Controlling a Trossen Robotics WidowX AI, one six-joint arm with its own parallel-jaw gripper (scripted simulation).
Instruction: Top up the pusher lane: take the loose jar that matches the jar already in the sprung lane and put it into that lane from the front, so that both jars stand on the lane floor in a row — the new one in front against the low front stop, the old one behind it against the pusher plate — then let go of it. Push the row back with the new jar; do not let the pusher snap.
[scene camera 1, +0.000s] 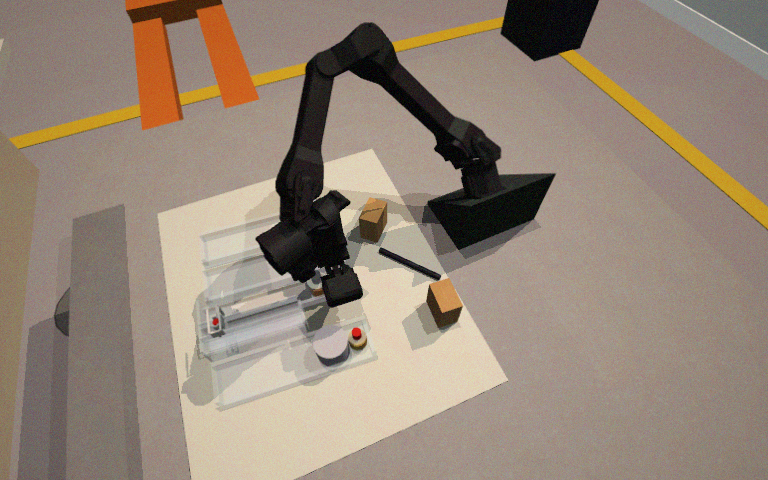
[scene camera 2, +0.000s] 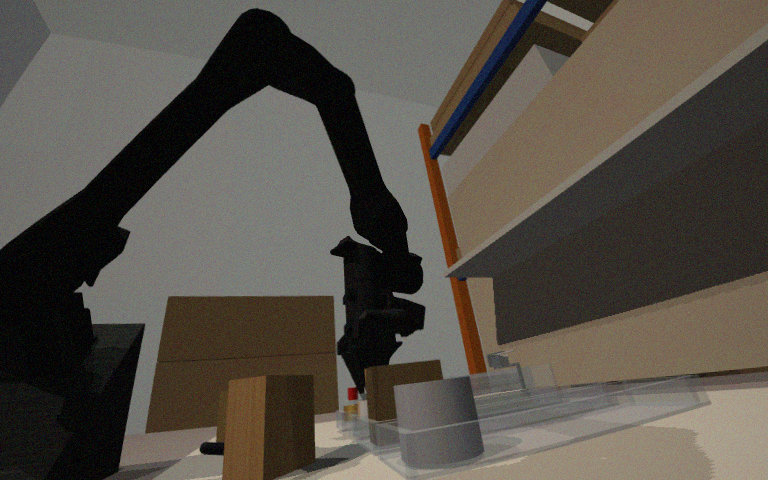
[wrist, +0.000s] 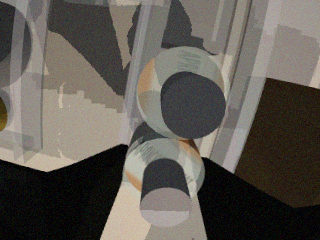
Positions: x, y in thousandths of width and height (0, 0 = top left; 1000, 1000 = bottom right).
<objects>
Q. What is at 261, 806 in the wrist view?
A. My gripper.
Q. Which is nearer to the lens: the grey cylinder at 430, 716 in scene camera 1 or the brown box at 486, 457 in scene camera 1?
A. The grey cylinder.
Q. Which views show my gripper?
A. Scene camera 1, scene camera 2 and the wrist view: all of them.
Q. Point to my gripper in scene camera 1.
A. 439, 580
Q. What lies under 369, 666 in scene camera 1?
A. A clear pusher lane.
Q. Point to a grey-lidded jar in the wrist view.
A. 573, 390
</objects>
